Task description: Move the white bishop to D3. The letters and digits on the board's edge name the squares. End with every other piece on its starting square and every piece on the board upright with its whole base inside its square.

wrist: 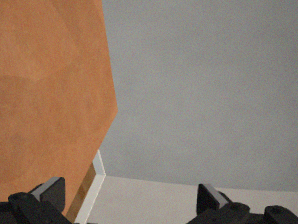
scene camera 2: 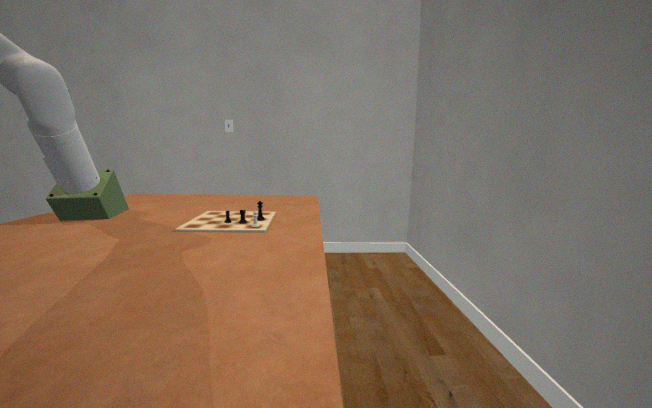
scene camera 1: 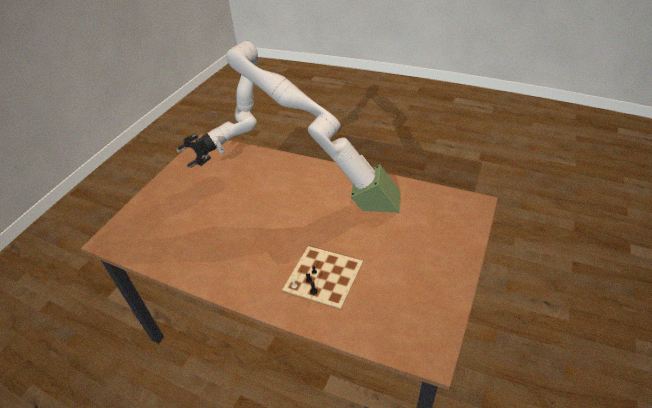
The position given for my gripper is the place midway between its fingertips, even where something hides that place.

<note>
I see my gripper (wrist: 131, 196) and a chessboard (scene camera 1: 336, 273).
The chessboard is seen too in scene camera 2 (scene camera 2: 211, 221). The wrist view misses the chessboard: it is out of frame.
</note>
